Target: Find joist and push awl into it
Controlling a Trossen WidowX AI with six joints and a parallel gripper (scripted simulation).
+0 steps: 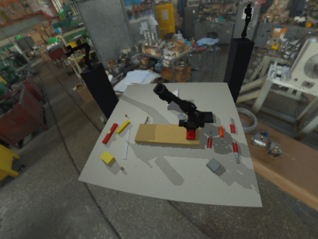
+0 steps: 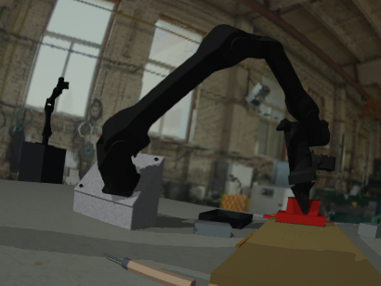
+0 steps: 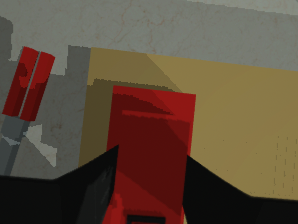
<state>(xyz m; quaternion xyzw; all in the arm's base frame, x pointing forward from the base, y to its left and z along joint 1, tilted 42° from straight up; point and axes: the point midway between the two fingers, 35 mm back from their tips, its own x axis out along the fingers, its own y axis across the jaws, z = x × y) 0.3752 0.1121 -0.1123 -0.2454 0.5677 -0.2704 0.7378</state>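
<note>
The black tray is 20 cm behind my gripper tip, 14 cm to the left of it and 5 cm below it. Round my gripper tip: awl: 39 cm to the right, 23 cm behind, 6 cm below; grey block: 26 cm ahead, 13 cm to the left, 5 cm below; stud finder: 2 cm behind, 2 cm above.
</note>
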